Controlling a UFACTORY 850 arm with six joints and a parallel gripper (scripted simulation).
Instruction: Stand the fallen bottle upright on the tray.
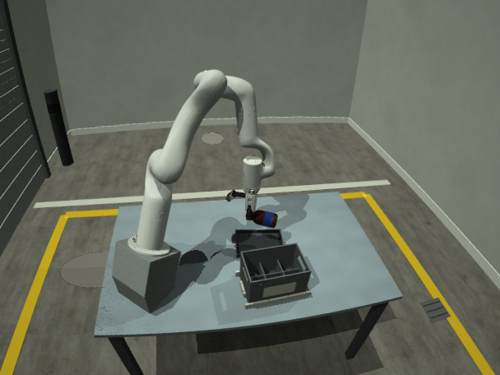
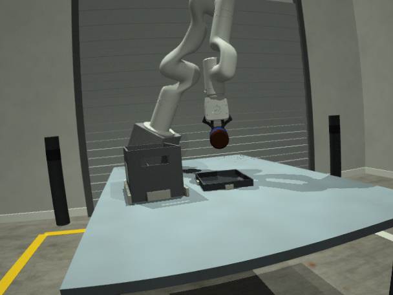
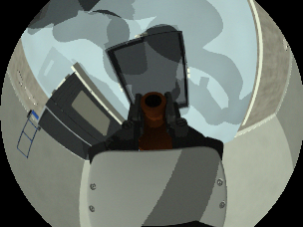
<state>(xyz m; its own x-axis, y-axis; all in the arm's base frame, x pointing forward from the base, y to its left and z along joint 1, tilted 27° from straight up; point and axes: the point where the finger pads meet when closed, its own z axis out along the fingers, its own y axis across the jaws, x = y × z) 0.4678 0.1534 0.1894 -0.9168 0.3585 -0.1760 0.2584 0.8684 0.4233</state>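
The bottle is 50 mm ahead of my hand, 20 mm to the right of it and 10 mm below it. Also, from my hand: crate (70 mm ahead, 300 mm to the right, 120 mm below); tray (60 mm ahead, 20 mm to the right, 190 mm below).
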